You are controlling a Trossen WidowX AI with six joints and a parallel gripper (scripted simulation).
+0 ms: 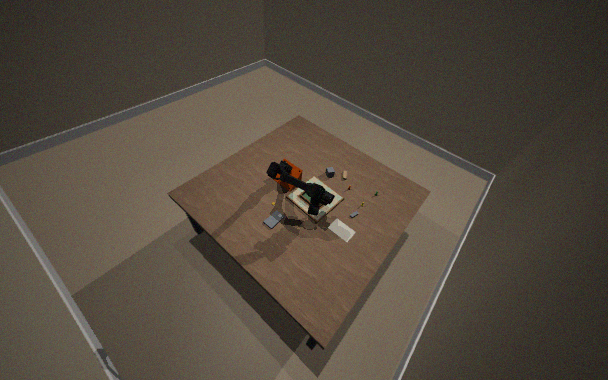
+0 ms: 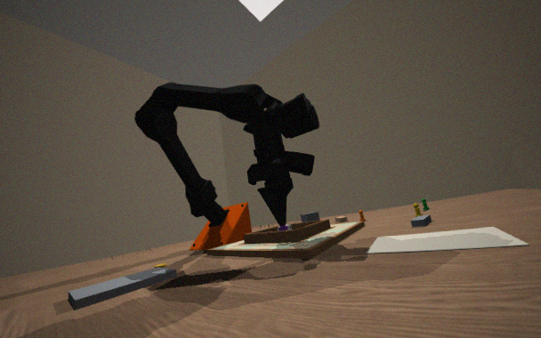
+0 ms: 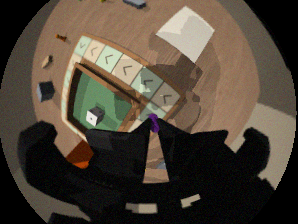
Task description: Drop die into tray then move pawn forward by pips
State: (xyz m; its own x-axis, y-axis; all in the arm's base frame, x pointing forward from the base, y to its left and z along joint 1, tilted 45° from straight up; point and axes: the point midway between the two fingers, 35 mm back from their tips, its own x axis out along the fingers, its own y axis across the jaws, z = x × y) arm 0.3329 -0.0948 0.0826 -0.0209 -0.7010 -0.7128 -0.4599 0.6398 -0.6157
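Right now the white die is 10 cm to the left of my gripper tip, 6 cm behind it and 2 cm below it. Also, from my gripper tip: green dice tray 11 cm to the left, 6 cm behind, 4 cm below; purple pawn 1 cm above; white sheet 21 cm ahead, 5 cm below, 2 cm to the left.
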